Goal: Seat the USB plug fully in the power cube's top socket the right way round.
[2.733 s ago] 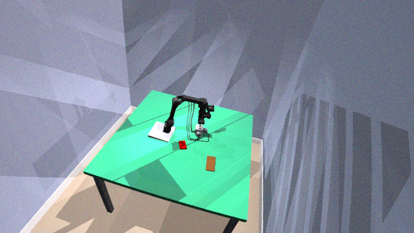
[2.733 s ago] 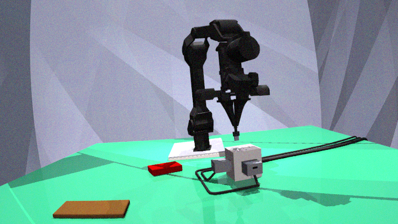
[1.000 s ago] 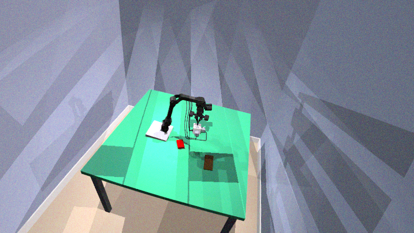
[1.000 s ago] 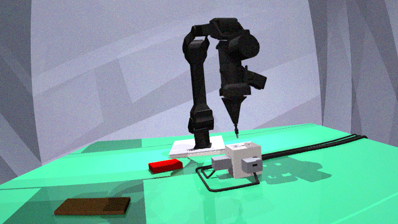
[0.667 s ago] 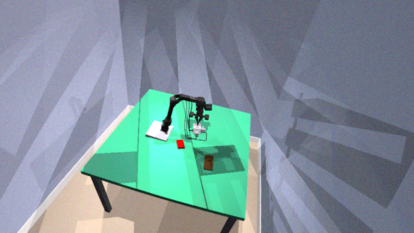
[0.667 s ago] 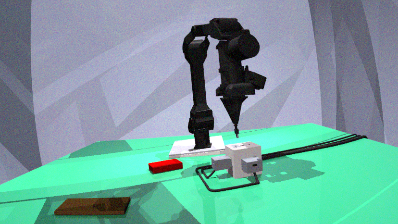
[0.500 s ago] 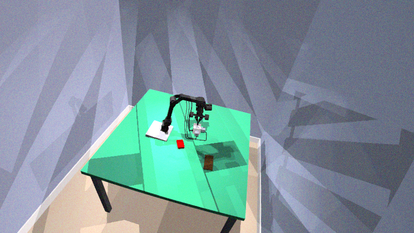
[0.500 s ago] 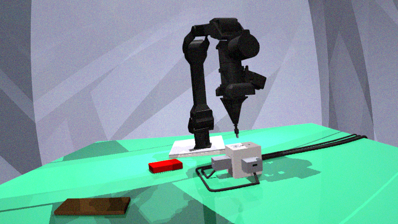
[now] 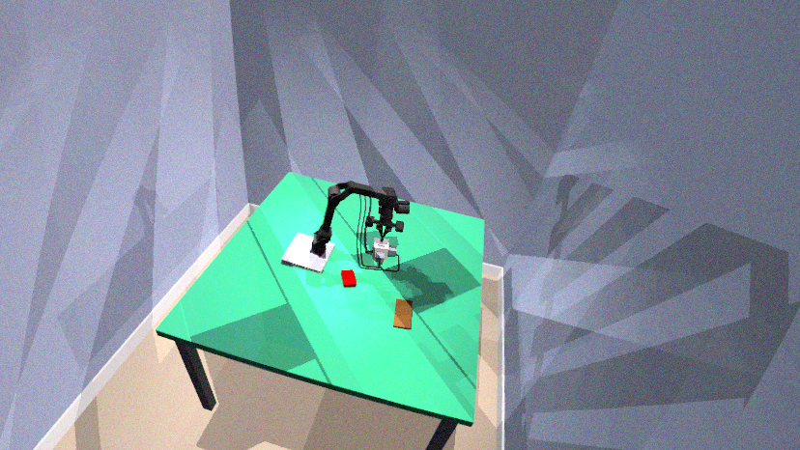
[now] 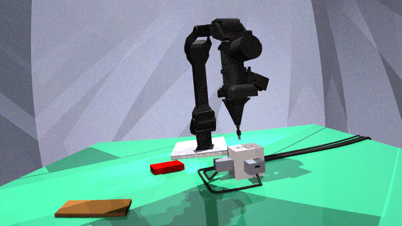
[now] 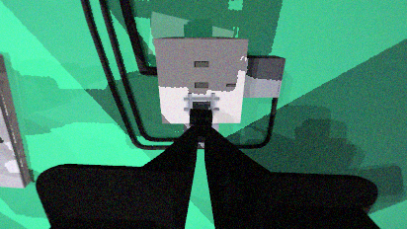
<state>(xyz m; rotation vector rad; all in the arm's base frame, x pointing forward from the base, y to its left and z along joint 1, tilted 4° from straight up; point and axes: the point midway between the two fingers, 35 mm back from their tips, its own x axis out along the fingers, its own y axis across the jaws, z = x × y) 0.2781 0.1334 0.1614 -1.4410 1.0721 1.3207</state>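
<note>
My gripper tip is now 1 cm above the USB plug. Also, from my gripper tip: orange-brown block (23 cm ahead, 31 cm to the right, 13 cm below); then red block (8 cm behind, 22 cm to the right, 12 cm below).
</note>
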